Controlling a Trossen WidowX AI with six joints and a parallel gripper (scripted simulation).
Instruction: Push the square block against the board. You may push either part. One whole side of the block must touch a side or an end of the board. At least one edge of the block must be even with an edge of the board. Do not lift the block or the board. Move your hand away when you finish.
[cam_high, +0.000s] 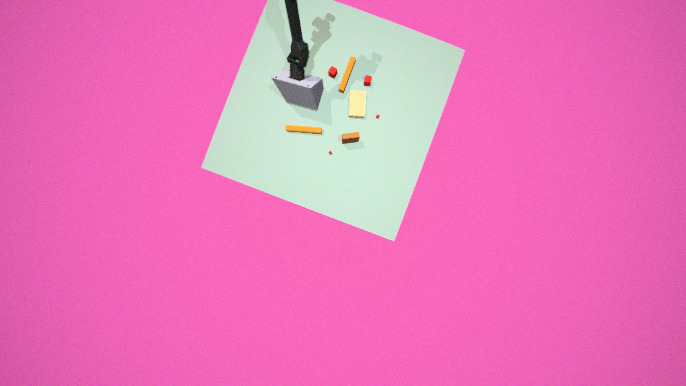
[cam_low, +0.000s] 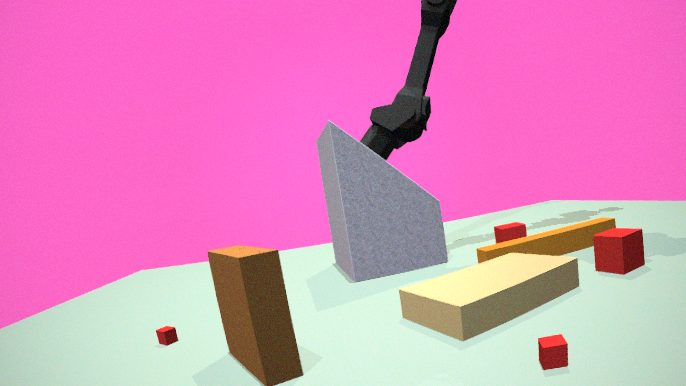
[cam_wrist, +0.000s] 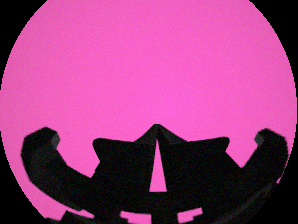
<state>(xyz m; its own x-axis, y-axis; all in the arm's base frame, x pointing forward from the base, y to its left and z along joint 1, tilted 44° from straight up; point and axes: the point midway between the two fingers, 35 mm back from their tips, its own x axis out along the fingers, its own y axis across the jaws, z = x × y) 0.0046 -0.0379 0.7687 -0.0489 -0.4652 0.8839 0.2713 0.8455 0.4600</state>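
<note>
My gripper tip is 41 cm short of the square block, 68 cm to the left of it and 74 cm above it. Also, from my gripper tip: board (37 cm ahead, 46 cm to the right, 77 cm below).
</note>
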